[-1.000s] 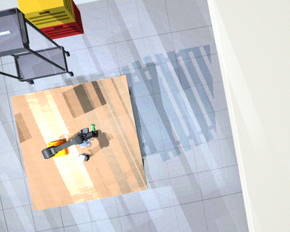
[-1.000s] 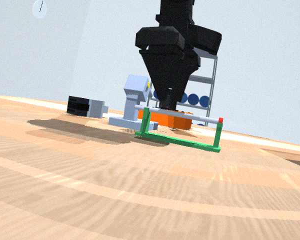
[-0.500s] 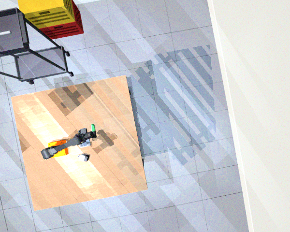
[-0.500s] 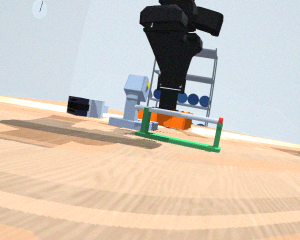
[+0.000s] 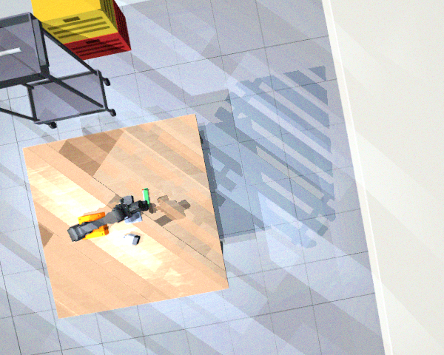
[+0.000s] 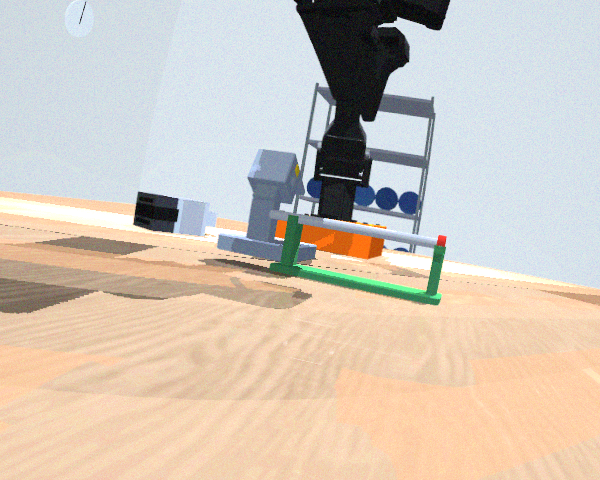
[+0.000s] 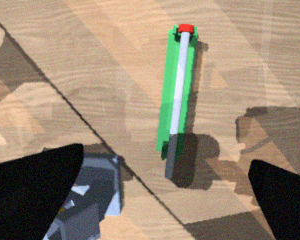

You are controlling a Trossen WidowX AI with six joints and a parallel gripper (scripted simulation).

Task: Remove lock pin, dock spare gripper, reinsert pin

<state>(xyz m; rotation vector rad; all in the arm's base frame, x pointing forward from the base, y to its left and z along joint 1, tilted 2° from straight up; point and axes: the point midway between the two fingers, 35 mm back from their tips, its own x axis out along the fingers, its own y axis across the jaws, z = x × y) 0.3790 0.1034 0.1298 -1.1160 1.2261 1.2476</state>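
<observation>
The spare gripper lies 25 cm to the right of my gripper tip, 15 cm behind it and 12 cm below it. From my gripper tip the other things lie so: green cradle: 12 cm below, 3 cm to the left, 1 cm ahead; mount: 10 cm to the right, 10 cm behind, 9 cm below.
</observation>
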